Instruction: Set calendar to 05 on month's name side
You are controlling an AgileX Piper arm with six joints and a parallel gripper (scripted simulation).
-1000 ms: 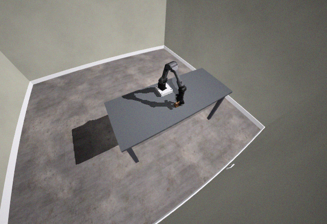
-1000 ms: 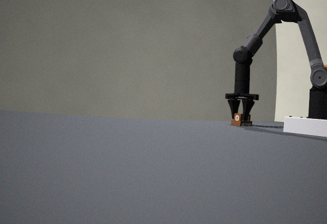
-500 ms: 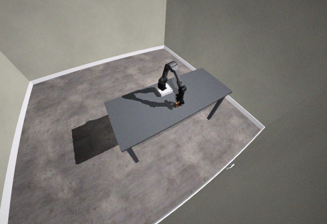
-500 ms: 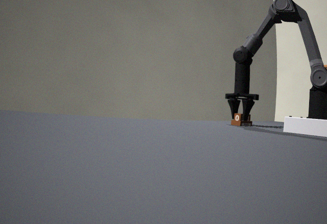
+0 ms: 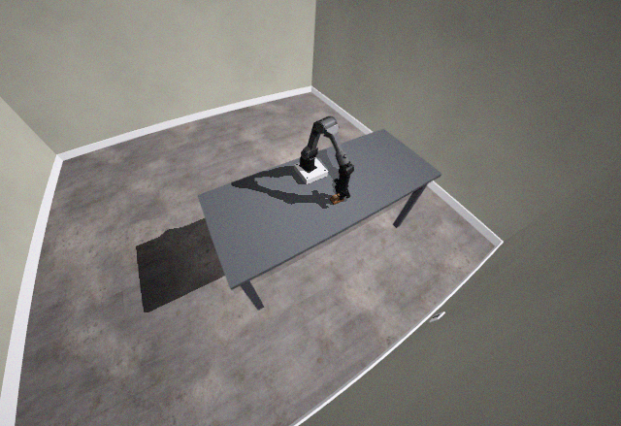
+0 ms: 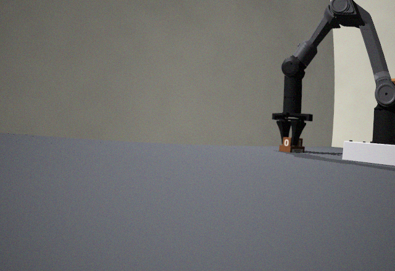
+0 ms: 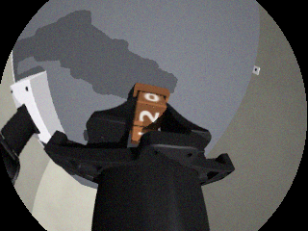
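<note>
Now: the cube right at my hand. Round my hand: brown calendar tray 2 cm to the right, 2 cm below, 1 cm behind.
</note>
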